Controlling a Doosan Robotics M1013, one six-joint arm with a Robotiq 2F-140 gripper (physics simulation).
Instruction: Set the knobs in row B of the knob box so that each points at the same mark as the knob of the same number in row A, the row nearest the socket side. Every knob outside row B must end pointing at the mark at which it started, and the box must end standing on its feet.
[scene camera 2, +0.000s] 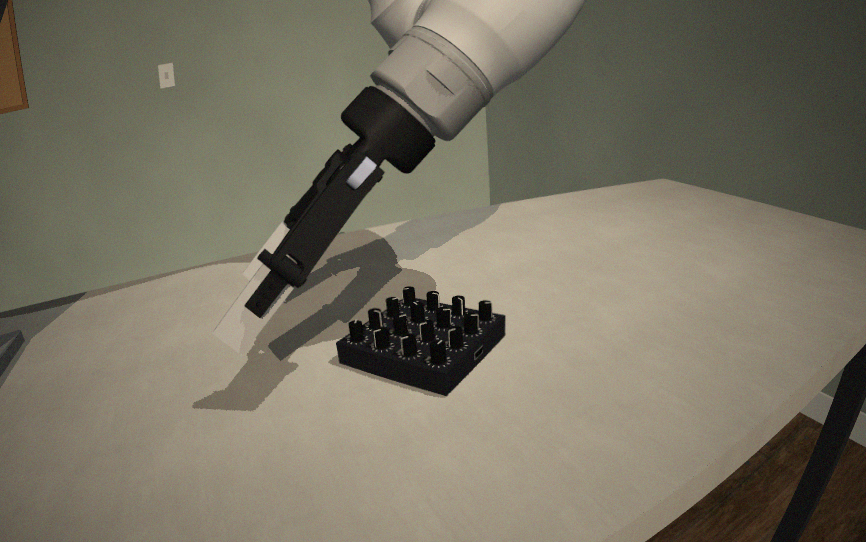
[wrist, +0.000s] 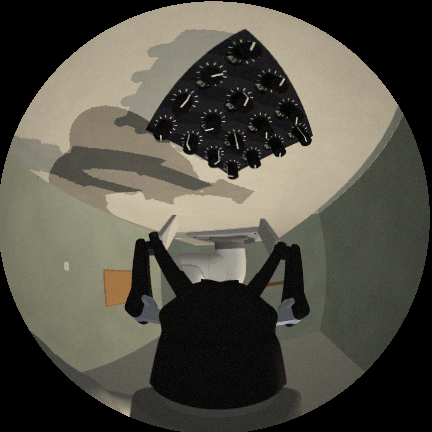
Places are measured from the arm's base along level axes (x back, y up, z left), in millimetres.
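Where they show: gripper, fingertip midpoint: (scene camera 2: 242, 307) (wrist: 218, 223); arm's base at its link origin: (wrist: 229, 237).
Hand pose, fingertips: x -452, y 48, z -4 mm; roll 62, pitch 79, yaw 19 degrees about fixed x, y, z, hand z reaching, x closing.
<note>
Things, the pixels of their top centre, and the offset from my fingertips. Level surfaces: height alone.
- black knob box at its top centre: (wrist: 240, 128) (scene camera 2: 421, 312) dy -23, dx -149, dz -38 mm
- far corner knob at its top centre: (wrist: 250, 49) (scene camera 2: 485, 303) dy -23, dx -205, dz -46 mm
- far end knob at its top centre: (wrist: 216, 74) dy -23, dx -189, dz -27 mm
- table at its surface level: dy -61 mm
The black knob box (scene camera 2: 390, 371) (wrist: 242, 75) stands flat on the table, with its socket (scene camera 2: 478, 352) on the right side in the scene view. The row of knobs by that side includes a near corner knob (scene camera 2: 437, 352) (wrist: 301, 135) and a far corner knob (scene camera 2: 485, 310) (wrist: 245, 50). The adjacent row includes a near end knob (scene camera 2: 408, 345) (wrist: 276, 145) and a far end knob (wrist: 211, 75); in the wrist view, the latter's white line points right. Printed labels are too small to read. My gripper (scene camera 2: 245, 324) (wrist: 218, 223) is open and empty, left of the box and above the table, touching no knob.
The table (scene camera 2: 574, 409) (wrist: 350, 85) extends around the box. The arm (scene camera 2: 440, 83) slants in from the upper right in the scene view, and its shadow falls on the table left of and behind the box. A green wall (scene camera 2: 255, 159) stands behind the table.
</note>
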